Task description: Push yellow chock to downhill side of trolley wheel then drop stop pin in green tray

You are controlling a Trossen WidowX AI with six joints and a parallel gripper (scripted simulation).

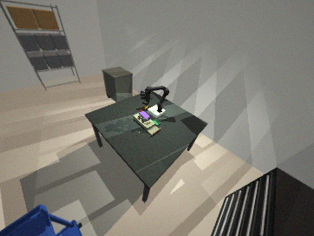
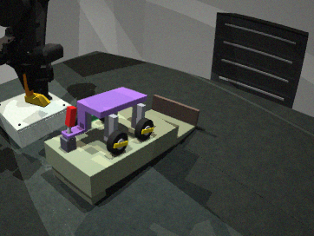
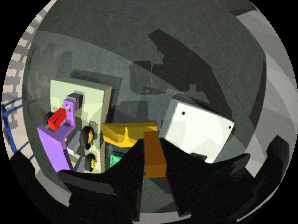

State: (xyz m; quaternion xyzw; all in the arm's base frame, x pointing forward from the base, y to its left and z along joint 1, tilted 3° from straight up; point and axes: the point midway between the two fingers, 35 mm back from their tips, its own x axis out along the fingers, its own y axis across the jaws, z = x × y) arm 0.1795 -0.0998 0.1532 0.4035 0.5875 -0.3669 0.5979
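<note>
My gripper tip is 20 mm short of the yellow chock, 10 mm to the right of it and 10 mm above it. From my gripper tip the other things lie so: trolley (140 mm ahead, 130 mm to the left, 60 mm below); red-headed stop pin (130 mm ahead, 50 mm below, 30 mm to the left); ramp (140 mm to the left, 140 mm ahead, 130 mm below).
</note>
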